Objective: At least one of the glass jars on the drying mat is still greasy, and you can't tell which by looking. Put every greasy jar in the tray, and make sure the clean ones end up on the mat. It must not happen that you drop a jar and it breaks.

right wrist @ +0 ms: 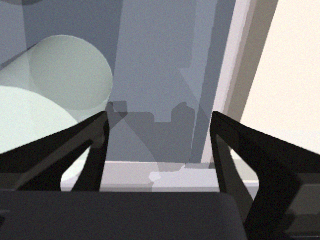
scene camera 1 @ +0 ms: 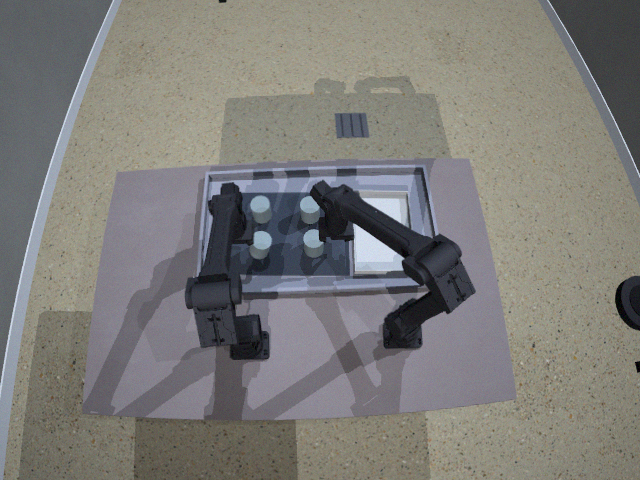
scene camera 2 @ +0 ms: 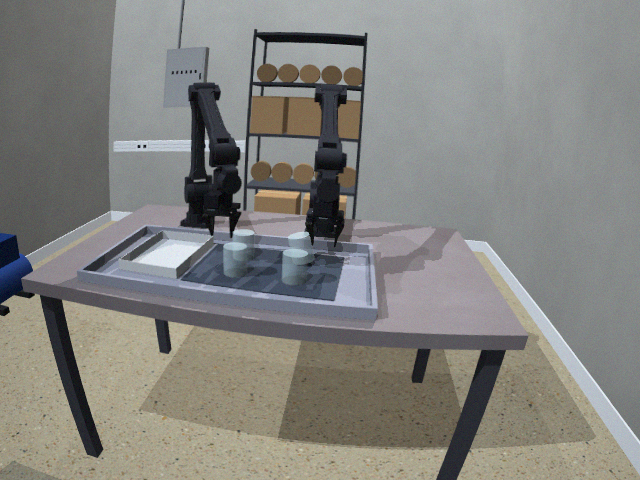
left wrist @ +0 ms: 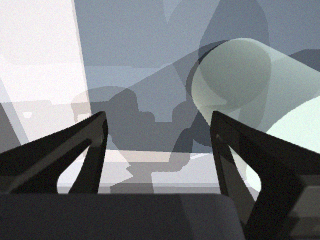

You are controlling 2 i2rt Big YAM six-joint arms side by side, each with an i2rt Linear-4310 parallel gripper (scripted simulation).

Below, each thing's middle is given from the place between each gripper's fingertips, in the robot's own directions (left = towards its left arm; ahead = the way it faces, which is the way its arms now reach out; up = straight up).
Scene:
Now: right hand 150 mm to the right of the dark drying mat (scene camera 1: pixel 286 256), 70 mm short of it and 70 mm above it. Round my right hand: white tray (scene camera 2: pixel 162 253): 170 mm to the right, 60 mm below, 50 mm ahead.
Now: the dark drying mat 15 cm to the right of my left hand, 7 cm below it and 6 cm ahead of it. The rest, counted from my left hand: white tray: 47 cm to the right, 6 cm below, 4 cm ahead.

